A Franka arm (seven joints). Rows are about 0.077 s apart.
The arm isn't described. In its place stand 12 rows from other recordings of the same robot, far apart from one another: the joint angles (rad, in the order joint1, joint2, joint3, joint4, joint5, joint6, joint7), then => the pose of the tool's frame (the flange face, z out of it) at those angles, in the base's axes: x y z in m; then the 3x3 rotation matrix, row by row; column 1 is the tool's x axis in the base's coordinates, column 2 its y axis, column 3 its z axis.
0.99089, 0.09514, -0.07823, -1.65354, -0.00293, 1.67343, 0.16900 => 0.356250 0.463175 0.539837; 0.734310 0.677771 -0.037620; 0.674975 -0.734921 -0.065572; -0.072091 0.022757 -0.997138
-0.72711, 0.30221, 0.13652, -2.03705, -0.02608, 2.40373, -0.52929 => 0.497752 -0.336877 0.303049; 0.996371 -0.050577 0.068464; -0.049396 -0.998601 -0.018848; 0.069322 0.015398 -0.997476
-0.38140, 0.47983, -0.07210, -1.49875, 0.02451, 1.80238, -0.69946 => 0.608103 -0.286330 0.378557; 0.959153 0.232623 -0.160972; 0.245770 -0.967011 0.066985; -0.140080 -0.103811 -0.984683
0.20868, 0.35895, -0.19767, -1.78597, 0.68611, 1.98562, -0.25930 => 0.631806 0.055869 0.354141; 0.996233 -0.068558 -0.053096; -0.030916 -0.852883 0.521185; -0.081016 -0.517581 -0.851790
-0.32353, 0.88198, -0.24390, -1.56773, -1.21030, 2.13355, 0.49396 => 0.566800 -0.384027 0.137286; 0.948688 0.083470 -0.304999; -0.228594 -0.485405 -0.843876; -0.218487 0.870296 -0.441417
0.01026, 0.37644, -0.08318, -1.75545, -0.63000, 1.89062, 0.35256 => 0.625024 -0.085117 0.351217; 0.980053 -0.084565 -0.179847; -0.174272 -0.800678 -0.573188; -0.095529 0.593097 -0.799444
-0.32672, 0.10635, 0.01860, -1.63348, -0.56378, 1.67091, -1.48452 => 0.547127 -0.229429 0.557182; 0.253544 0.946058 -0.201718; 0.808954 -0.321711 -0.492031; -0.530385 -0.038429 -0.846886
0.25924, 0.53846, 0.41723, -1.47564, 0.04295, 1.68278, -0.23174 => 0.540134 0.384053 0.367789; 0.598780 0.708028 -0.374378; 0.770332 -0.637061 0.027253; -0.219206 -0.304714 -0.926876
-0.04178, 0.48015, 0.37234, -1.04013, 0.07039, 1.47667, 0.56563 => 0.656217 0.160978 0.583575; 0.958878 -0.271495 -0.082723; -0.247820 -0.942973 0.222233; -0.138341 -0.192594 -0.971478
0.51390, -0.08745, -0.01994, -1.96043, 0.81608, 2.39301, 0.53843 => 0.504493 0.278147 0.572863; 0.889911 -0.376161 0.257994; -0.439916 -0.558312 0.703393; -0.120548 -0.739453 -0.662328
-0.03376, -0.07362, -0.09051, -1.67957, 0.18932, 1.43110, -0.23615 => 0.512477 -0.043289 0.604586; 0.983329 0.105015 -0.148446; 0.135464 -0.967664 0.212781; -0.121301 -0.229343 -0.965758
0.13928, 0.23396, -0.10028, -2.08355, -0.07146, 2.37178, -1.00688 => 0.584622 0.023284 0.319627; 0.455376 0.888304 0.059568; 0.889585 -0.451312 -0.070401; -0.035654 0.085049 -0.995739
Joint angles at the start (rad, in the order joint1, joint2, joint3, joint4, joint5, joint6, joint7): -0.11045, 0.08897, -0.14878, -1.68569, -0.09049, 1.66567, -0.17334
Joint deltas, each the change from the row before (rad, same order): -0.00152, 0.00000, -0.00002, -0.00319, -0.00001, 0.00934, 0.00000; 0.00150, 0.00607, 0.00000, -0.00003, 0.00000, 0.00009, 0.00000; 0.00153, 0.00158, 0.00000, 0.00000, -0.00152, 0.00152, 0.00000; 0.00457, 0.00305, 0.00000, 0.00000, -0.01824, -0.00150, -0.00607; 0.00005, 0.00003, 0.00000, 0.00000, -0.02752, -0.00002, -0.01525; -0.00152, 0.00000, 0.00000, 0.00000, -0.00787, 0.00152, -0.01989; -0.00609, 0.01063, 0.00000, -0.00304, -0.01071, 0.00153, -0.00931; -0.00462, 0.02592, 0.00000, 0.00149, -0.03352, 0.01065, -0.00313; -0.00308, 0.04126, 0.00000, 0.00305, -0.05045, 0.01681, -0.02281
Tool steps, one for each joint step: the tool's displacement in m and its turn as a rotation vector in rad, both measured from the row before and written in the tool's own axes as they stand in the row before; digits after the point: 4 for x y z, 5 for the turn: 0.0006, 0.0009, 0.0008, -0.00086, 0.00595, 0.00124; 0.0017, -0.0011, 0.0032, 0.00001, -0.00586, -0.00201; 0.0007, -0.0008, 0.0006, -0.00189, -0.00021, -0.00181; 0.0008, -0.0010, 0.0015, -0.01807, -0.00727, -0.01279; -0.0005, 0.0026, 0.0000, -0.02690, -0.00513, -0.01817; -0.0002, 0.0016, 0.0000, -0.00776, -0.00029, -0.01922; 0.0017, 0.0036, 0.0076, -0.00822, -0.01503, -0.00649; 0.0066, 0.0046, 0.0128, -0.03202, -0.02178, -0.00651; 0.0112, 0.0039, 0.0197, -0.04819, -0.03326, -0.03426
